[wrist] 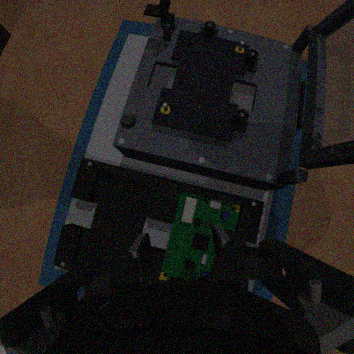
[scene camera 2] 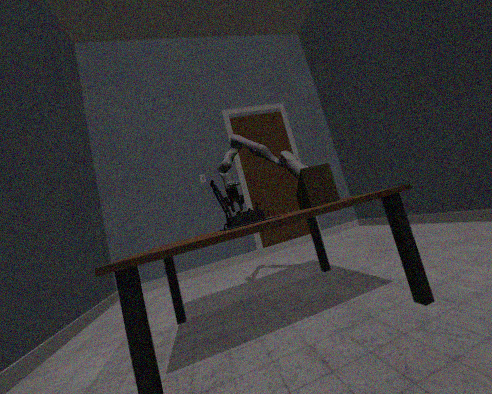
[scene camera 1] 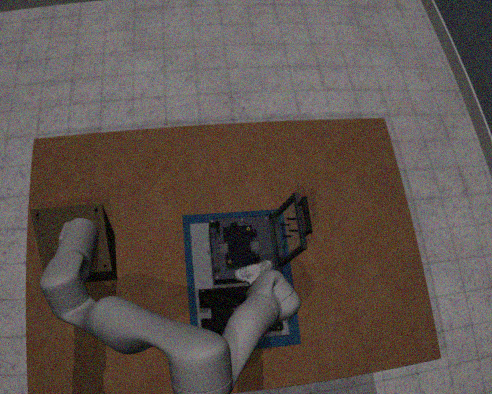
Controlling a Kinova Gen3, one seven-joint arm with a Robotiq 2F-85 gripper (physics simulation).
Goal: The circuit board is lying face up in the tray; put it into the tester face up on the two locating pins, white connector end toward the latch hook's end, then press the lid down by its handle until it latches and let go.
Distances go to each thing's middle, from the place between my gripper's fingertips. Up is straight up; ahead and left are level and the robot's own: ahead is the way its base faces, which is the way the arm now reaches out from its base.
The green circuit board (wrist: 189, 252) is 7 cm below my hand, 3 cm ahead of it and 1 cm to the right of it. The rest, counted from my hand: lid (scene camera 1: 290, 235) 17 cm to the left, 10 cm ahead, 9 cm above; pin plate (scene camera 1: 238, 237) 16 cm to the left, 2 cm below, 2 cm behind.
